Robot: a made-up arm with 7 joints. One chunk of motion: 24 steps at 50 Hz.
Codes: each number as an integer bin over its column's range. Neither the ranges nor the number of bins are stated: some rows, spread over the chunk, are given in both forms.
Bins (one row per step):
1: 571 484 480 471 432 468 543
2: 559 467 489 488 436 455 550
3: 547 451 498 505 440 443 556
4: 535 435 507 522 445 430 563
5: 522 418 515 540 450 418 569
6: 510 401 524 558 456 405 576
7: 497 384 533 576 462 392 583
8: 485 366 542 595 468 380 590
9: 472 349 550 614 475 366 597
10: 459 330 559 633 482 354 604
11: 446 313 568 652 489 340 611
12: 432 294 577 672 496 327 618
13: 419 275 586 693 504 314 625
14: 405 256 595 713 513 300 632
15: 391 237 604 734 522 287 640
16: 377 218 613 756 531 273 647
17: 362 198 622 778 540 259 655
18: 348 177 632 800 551 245 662
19: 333 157 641 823 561 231 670
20: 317 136 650 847 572 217 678
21: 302 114 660 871 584 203 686
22: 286 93 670 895 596 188 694
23: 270 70 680 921 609 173 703
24: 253 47 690 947 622 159 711
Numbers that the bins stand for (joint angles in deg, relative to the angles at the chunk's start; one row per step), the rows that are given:
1: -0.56 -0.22 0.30 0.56 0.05 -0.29 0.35
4: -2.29 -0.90 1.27 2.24 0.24 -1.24 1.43
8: -4.70 -1.87 2.53 4.65 0.56 -2.49 2.89
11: -6.57 -2.61 3.47 6.54 0.85 -3.49 4.03
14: -8.54 -3.41 4.44 8.55 1.19 -4.49 5.16
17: -10.61 -4.23 5.41 10.70 1.57 -5.52 6.41
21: -13.49 -5.40 6.78 13.77 2.18 -6.92 8.08
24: -15.84 -6.34 7.86 16.28 2.72 -8.02 9.43
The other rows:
2: -1.14 -0.46 0.62 1.12 0.11 -0.61 0.73
3: -1.72 -0.68 0.95 1.68 0.17 -0.91 1.05
5: -2.92 -1.14 1.56 2.84 0.31 -1.54 1.76
6: -3.50 -1.38 1.88 3.43 0.39 -1.86 2.14
7: -4.12 -1.62 2.21 4.03 0.47 -2.19 2.51
9: -5.32 -2.11 2.82 5.28 0.66 -2.84 3.27
10: -5.95 -2.38 3.14 5.91 0.75 -3.14 3.65
12: -7.24 -2.88 3.79 7.20 0.95 -3.82 4.41
13: -7.87 -3.15 4.12 7.89 1.06 -4.14 4.78
15: -9.21 -3.68 4.77 9.25 1.32 -4.82 5.59
16: -9.89 -3.94 5.09 9.97 1.44 -5.17 5.97
18: -11.28 -4.52 5.77 11.43 1.72 -5.87 6.78
19: -12.00 -4.80 6.10 12.19 1.86 -6.22 7.22
20: -12.77 -5.09 6.42 12.98 2.02 -6.57 7.65
22: -14.26 -5.70 7.14 14.56 2.35 -7.30 8.51
23: -15.03 -6.02 7.50 15.42 2.53 -7.67 9.00

